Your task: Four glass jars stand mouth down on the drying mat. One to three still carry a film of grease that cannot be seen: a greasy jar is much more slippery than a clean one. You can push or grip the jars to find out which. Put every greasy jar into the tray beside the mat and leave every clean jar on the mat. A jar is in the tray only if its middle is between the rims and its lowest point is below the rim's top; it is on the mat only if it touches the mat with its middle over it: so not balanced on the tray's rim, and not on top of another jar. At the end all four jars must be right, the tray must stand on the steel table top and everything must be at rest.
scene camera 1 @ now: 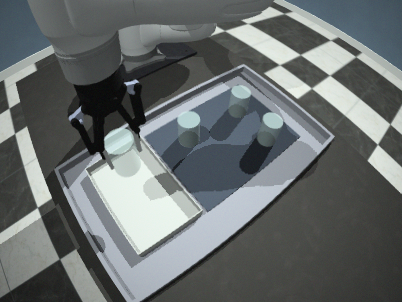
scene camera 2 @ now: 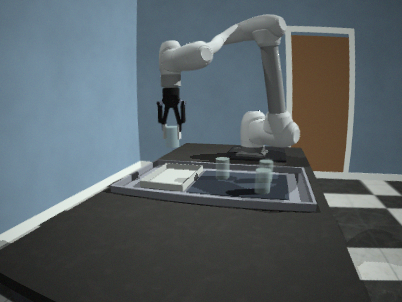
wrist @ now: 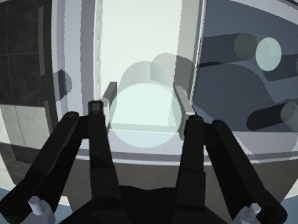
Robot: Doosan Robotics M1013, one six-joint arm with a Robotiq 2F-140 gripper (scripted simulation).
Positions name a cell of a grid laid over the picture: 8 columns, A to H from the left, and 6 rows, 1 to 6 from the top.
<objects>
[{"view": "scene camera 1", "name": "my gripper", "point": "C4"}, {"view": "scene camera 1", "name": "glass jar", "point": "C3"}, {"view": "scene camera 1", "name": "tray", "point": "D5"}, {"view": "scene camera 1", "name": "glass jar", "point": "D3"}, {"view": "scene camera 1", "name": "drying mat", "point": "E4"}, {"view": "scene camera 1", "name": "steel table top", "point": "C6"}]
</objects>
